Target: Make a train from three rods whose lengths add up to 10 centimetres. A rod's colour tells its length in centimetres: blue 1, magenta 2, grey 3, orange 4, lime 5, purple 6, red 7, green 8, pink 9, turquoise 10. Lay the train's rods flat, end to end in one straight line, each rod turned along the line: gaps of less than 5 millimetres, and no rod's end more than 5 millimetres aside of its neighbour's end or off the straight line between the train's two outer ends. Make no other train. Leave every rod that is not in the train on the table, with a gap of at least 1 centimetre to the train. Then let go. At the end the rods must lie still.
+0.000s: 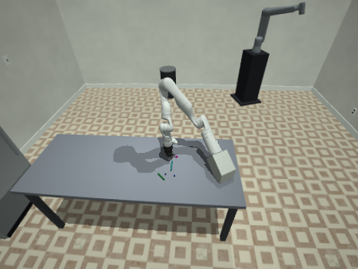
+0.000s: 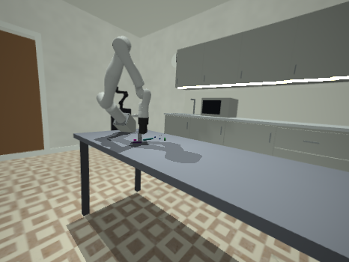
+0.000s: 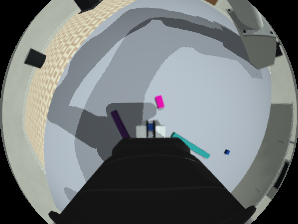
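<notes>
My gripper is now 40 mm past the magenta rod and 10 mm above it. The rest, counted from my hand: turquoise rod (20 mm ahead, 90 mm to the left, 10 mm below); then green rod (130 mm ahead, 180 mm to the left, 10 mm below); then purple rod (10 mm ahead, 50 mm to the right, 10 mm below).
</notes>
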